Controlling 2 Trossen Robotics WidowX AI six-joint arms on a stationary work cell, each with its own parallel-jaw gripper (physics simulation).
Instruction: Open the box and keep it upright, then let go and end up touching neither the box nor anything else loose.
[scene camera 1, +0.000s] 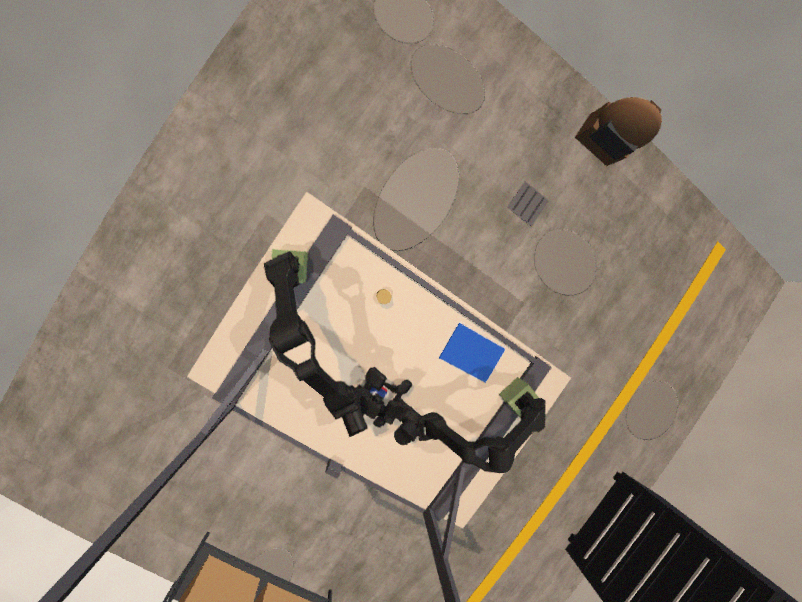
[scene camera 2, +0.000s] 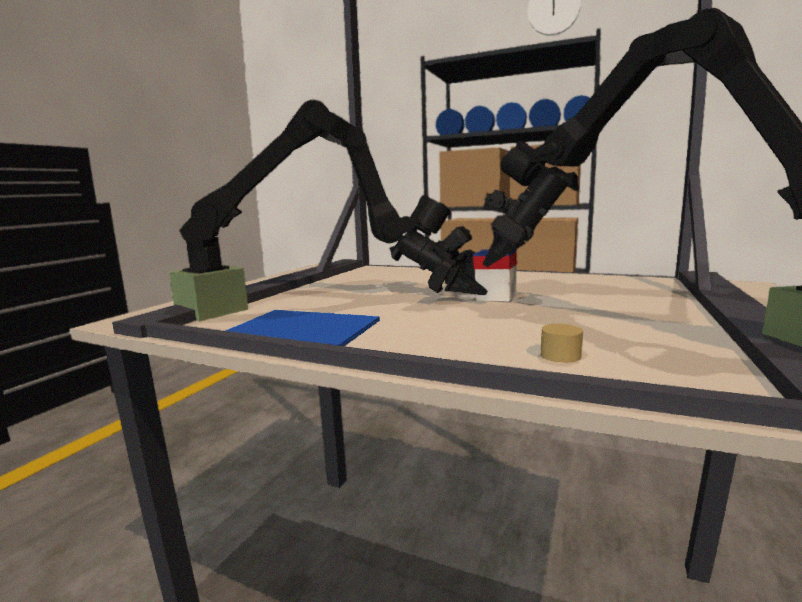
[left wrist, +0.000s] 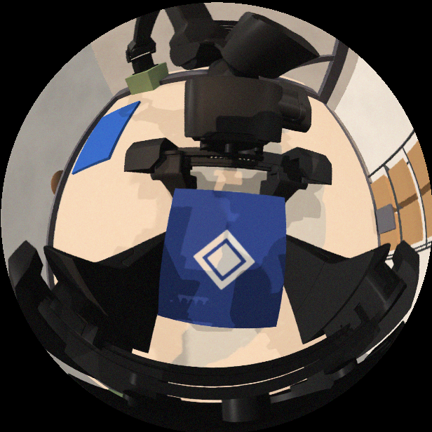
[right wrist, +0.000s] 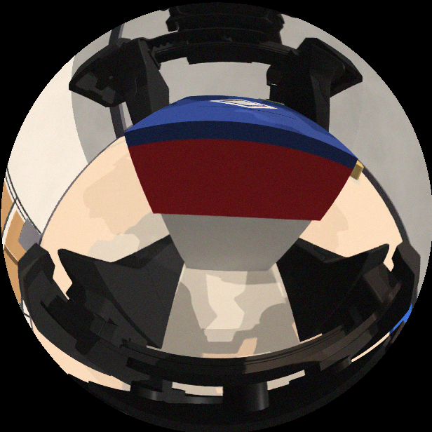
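Pixels of known places: left gripper, fingertip midpoint: (scene camera 1: 377, 393) (scene camera 2: 487, 264); right gripper, fingertip midpoint: (scene camera 2: 490, 290); left arm's base, link origin: (scene camera 1: 287, 266); right arm's base, link origin: (scene camera 1: 526, 402) (scene camera 2: 206, 269).
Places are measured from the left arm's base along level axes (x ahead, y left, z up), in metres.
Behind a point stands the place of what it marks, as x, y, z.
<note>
The box stands upright on the table, with a white body (scene camera 2: 497, 285) @[0.305, -0.372, -0.049] (right wrist: 225, 231) and a lid (scene camera 1: 378, 392) @[0.317, -0.395, 0.012] (scene camera 2: 498, 261) @[0.305, -0.368, -0.002] (left wrist: 200, 215) (right wrist: 235, 175) that is blue on top and red on the side. The lid is on the body. My left gripper (scene camera 2: 491, 257) @[0.314, -0.408, -0.013] (left wrist: 223, 237) comes from above, its fingers against two opposite sides of the lid. My right gripper (scene camera 2: 478, 291) @[0.309, -0.409, -0.065] (right wrist: 229, 234) reaches in low and is shut on the white body. The contact faces of the fingers are partly hidden by the lid and box.
A blue mat (scene camera 1: 471, 352) @[0.656, -0.263, -0.073] (scene camera 2: 304, 326) @[0.657, -0.255, -0.073] (left wrist: 106, 137) lies flat on the table. A small tan cylinder (scene camera 1: 383, 296) @[0.313, -0.077, -0.046] (scene camera 2: 561, 343) @[0.326, -0.056, -0.057] (right wrist: 357, 170) stands apart from the box. Dark frame rails (scene camera 2: 414, 366) @[0.508, -0.043, -0.067] run along the table edges. Both wrists are close together around the box.
</note>
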